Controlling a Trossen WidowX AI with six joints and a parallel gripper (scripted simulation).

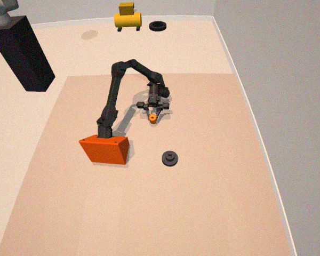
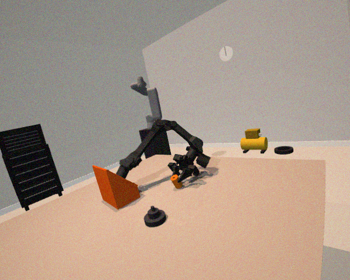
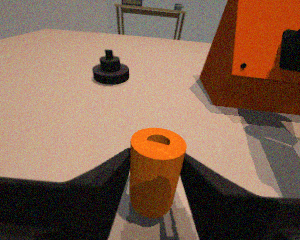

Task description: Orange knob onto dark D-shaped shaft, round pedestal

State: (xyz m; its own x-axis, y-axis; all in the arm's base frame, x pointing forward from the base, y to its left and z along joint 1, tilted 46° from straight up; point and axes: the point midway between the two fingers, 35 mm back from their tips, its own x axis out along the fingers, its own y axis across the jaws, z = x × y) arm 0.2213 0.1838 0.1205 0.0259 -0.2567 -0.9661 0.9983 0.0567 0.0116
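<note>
The orange knob lies 1 cm to the left of my gripper tip and 1 cm below it. Round my gripper tip: dark round pedestal 12 cm ahead, 22 cm to the right, 1 cm below.
</note>
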